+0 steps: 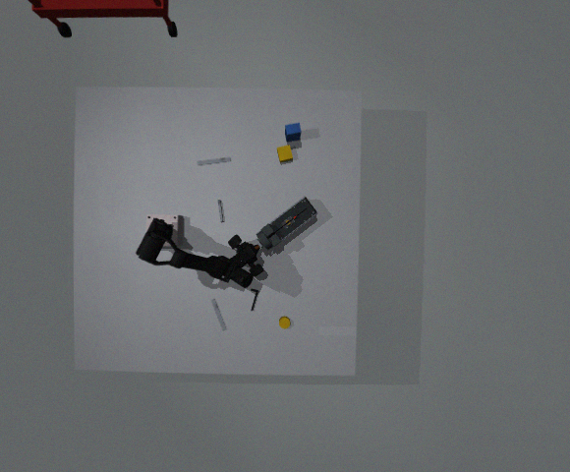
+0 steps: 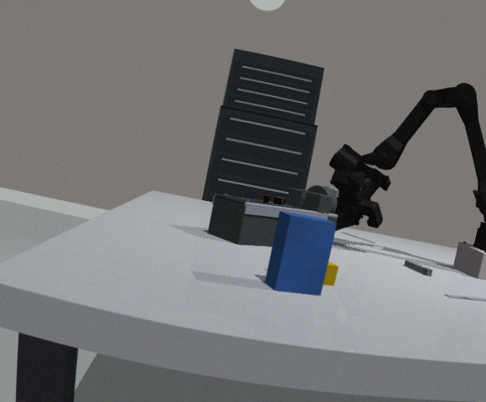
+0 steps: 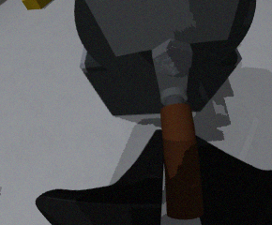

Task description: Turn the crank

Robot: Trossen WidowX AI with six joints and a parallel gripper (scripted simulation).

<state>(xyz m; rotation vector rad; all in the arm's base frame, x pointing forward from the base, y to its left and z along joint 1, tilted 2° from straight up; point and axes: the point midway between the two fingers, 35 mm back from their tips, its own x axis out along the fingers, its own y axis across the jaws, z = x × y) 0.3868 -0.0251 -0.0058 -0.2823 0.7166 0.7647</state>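
Now: the brown crank handle 1 cm behind my gripper tip, 1 cm to the right of it and 3 cm above it. The rest, counted from my gripper tip: red pointer (14 cm ahead, 15 cm to the left, 5 cm above); black hex key (1 cm ahead, 22 cm to the right, 3 cm below); yellow block (5 cm ahead, 42 cm to the left, 2 cm below).
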